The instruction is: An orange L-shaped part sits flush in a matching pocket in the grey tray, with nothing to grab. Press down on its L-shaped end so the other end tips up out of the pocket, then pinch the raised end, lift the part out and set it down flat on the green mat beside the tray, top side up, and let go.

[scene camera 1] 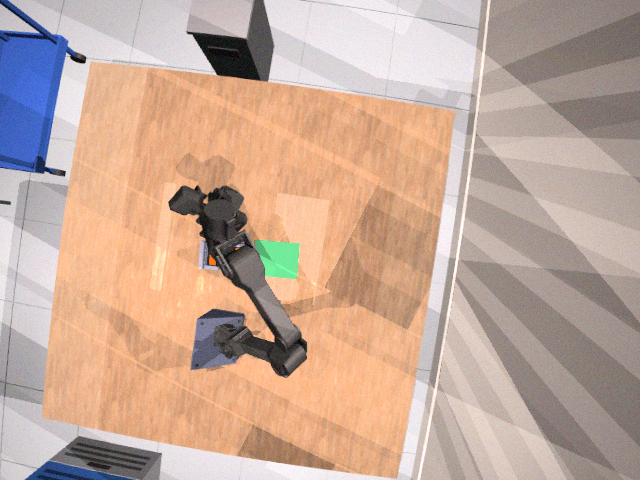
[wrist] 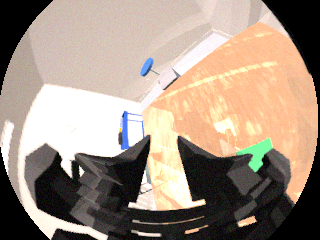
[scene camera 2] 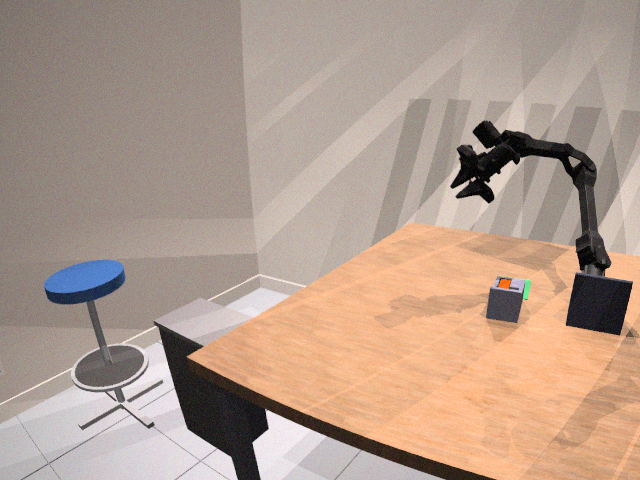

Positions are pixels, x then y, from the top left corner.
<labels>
My gripper shows in scene camera 1 point(203, 189), in the wrist view and in scene camera 2. The same spot on my gripper: point(wrist: 209, 177) is point(scene camera 2: 472, 183).
</labels>
